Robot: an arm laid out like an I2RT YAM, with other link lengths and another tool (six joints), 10 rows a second.
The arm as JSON. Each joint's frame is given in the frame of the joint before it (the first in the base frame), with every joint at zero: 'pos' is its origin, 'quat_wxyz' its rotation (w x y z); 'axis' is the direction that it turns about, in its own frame. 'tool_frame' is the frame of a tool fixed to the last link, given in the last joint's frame.
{
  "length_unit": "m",
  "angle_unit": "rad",
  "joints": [
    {
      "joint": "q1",
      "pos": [
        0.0,
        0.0,
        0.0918
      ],
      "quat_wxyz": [
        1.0,
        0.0,
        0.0,
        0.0
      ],
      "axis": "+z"
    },
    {
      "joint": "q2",
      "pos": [
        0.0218,
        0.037,
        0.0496
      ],
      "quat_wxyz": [
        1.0,
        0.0,
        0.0,
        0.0
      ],
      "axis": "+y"
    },
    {
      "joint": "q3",
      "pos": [
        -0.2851,
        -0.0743,
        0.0
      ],
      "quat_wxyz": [
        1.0,
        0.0,
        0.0,
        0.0
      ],
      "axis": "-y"
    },
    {
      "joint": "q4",
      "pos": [
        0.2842,
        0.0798,
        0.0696
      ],
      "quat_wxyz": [
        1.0,
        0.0,
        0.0,
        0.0
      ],
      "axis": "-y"
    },
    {
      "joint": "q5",
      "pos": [
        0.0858,
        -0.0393,
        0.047
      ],
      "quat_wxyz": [
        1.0,
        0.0,
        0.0,
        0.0
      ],
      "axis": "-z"
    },
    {
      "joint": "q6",
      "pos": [
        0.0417,
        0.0,
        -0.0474
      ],
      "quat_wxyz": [
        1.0,
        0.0,
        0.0,
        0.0
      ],
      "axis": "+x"
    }
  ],
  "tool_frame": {
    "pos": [
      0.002,
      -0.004,
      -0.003
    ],
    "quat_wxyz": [
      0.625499,
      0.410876,
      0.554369,
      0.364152
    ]
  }
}
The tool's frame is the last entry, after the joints.
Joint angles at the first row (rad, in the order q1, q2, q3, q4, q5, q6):
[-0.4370 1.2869 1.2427 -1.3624 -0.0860 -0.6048]
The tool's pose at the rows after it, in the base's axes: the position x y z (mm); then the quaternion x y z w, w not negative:
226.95 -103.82 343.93 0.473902 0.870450 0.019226 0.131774
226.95 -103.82 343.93 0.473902 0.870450 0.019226 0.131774
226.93 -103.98 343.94 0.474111 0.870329 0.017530 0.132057
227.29 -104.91 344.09 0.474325 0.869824 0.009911 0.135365
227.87 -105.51 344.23 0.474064 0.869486 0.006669 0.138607
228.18 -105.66 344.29 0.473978 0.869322 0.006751 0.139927
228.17 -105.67 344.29 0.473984 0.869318 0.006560 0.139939
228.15 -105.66 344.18 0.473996 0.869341 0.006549 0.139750
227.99 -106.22 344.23 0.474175 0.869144 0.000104 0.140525
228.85 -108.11 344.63 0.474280 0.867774 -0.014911 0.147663
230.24 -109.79 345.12 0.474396 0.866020 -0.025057 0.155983
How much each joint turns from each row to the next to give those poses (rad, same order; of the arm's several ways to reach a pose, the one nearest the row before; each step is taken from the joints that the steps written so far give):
[0.0000 0.0000 0.0000 0.0000 0.0000 0.0000]
[0.0000 0.0000 0.0000 0.0000 0.0000 0.0000]
[0.0000 0.0000 0.0000 0.0003 0.0034 0.0004]
[0.0000 0.0000 0.0000 0.0057 0.0157 0.0003]
[0.0000 0.0000 -0.0001 0.0062 0.0068 -0.0003]
[0.0000 0.0000 0.0000 0.0026 0.0000 -0.0001]
[0.0000 0.0000 0.0000 0.0000 0.0004 0.0001]
[0.0000 0.0000 -0.0003 0.0000 0.0000 0.0000]
[0.0000 0.0000 0.0000 0.0008 0.0130 -0.0001]
[0.0000 0.0000 0.0000 0.0126 0.0309 0.0001]
[0.0000 0.0000 0.0000 0.0156 0.0213 0.0003]

